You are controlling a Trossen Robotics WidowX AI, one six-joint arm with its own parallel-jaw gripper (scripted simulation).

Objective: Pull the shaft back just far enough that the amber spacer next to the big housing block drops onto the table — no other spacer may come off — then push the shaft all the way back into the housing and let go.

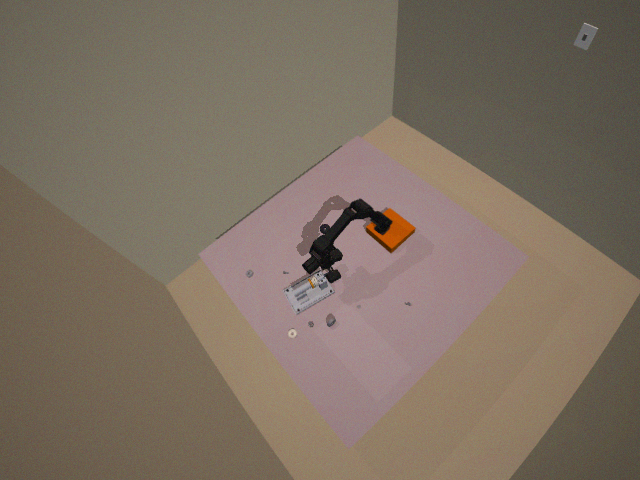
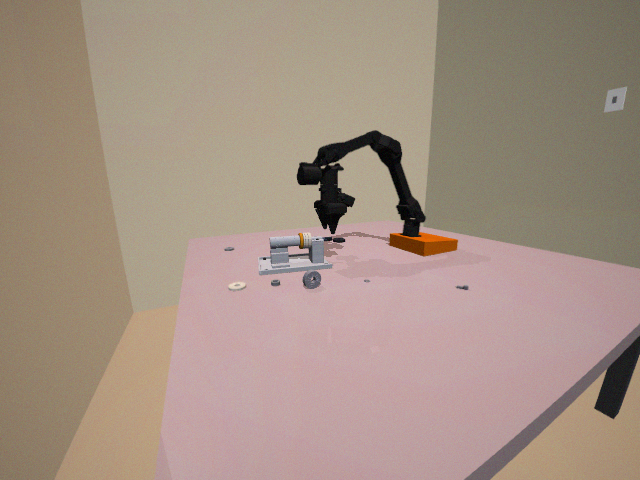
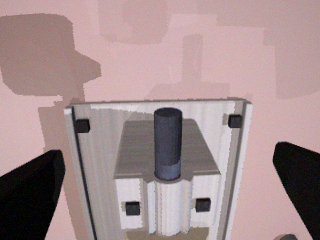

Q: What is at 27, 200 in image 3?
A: My gripper.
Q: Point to a housing block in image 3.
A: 111, 142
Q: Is my gripper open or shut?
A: Open.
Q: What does my gripper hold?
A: Nothing.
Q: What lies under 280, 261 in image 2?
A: A housing block.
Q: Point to a housing block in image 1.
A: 301, 296
